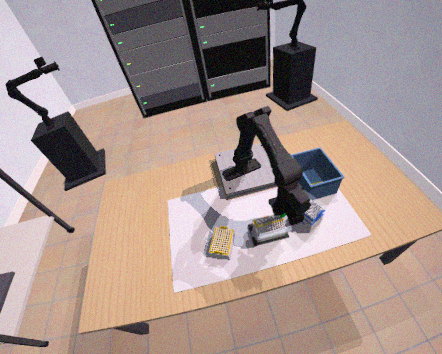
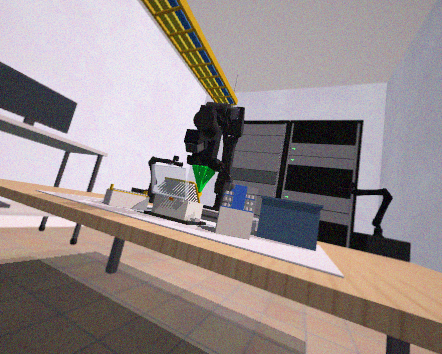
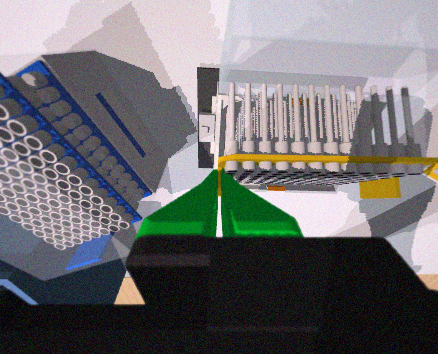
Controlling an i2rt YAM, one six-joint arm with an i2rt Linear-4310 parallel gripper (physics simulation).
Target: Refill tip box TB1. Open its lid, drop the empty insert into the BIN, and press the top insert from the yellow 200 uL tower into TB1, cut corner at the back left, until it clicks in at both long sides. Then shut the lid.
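Note:
My gripper (image 1: 283, 216) (image 2: 200, 191) (image 3: 219, 177) has its green fingers shut on the end edge of the yellow insert (image 1: 270, 225) (image 2: 177, 187) (image 3: 300, 160); a thin yellow strip shows between the fingertips. The insert is full of tips and is tilted, its tips slanting down into or over TB1 (image 2: 175, 211) (image 3: 206, 132). TB1 is a white box on a dark base, with its clear lid (image 2: 170, 172) (image 3: 320, 57) open. Whether any edge of the insert touches the box is hidden. The yellow tower (image 1: 221, 241) (image 2: 125, 198) stands left of TB1. The BIN (image 1: 330, 184) (image 2: 290, 222) holds a flat yellow-edged piece (image 1: 316, 183).
A blue-topped tip tower (image 1: 313, 214) (image 2: 234, 225) (image 3: 65, 200) stands close to the right of TB1, near the gripper. The BIN's tall walls rise behind it. The arm's base plate (image 1: 227, 155) is at the back of the white mat (image 1: 190, 270).

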